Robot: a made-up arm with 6 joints. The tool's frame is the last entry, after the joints.
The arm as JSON. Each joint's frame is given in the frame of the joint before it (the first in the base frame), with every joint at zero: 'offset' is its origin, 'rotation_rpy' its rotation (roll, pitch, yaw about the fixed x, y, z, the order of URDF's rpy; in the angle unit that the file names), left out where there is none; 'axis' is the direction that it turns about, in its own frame. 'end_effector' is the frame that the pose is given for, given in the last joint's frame.
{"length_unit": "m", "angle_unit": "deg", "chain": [
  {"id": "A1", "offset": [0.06, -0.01, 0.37], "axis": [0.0, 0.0, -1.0]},
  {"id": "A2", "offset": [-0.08, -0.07, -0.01], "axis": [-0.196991, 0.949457, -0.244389]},
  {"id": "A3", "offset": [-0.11, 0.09, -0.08], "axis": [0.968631, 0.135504, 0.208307]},
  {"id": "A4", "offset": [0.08, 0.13, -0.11], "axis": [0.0, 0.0, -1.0]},
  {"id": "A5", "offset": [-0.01, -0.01, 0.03], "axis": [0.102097, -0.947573, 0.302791]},
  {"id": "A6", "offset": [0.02, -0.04, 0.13], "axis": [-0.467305, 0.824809, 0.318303]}
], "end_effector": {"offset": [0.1, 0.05, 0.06], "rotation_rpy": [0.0, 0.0, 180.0]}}
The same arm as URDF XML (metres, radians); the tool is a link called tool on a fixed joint. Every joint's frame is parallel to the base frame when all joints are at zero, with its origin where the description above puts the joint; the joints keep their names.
<robot name="arm">
<joint name="A1" type="continuous"><parent link="base"/><child link="link1"/><origin xyz="0.06 -0.01 0.37"/><axis xyz="0 0 -1"/></joint>
<joint name="A2" type="continuous"><parent link="link1"/><child link="link2"/><origin xyz="-0.08 -0.07 -0.01"/><axis xyz="-0.196991 0.949457 -0.244389"/></joint>
<joint name="A3" type="continuous"><parent link="link2"/><child link="link3"/><origin xyz="-0.11 0.09 -0.08"/><axis xyz="0.968631 0.135504 0.208307"/></joint>
<joint name="A4" type="continuous"><parent link="link3"/><child link="link4"/><origin xyz="0.08 0.13 -0.11"/><axis xyz="0 0 -1"/></joint>
<joint name="A5" type="continuous"><parent link="link4"/><child link="link5"/><origin xyz="-0.01 -0.01 0.03"/><axis xyz="0.102097 -0.947573 0.302791"/></joint>
<joint name="A6" type="continuous"><parent link="link5"/><child link="link6"/><origin xyz="0.02 -0.04 0.13"/><axis xyz="-0.467305 0.824809 0.318303"/></joint>
<joint name="tool_fixed" type="fixed"><parent link="link6"/><child link="tool"/><origin xyz="0.1 0.05 0.06" rpy="0 0 3.1416"/></joint>
<link name="base"/>
<link name="link1"/>
<link name="link2"/>
<link name="link3"/>
<link name="link4"/>
<link name="link5"/>
<link name="link6"/>
<link name="tool"/>
</robot>

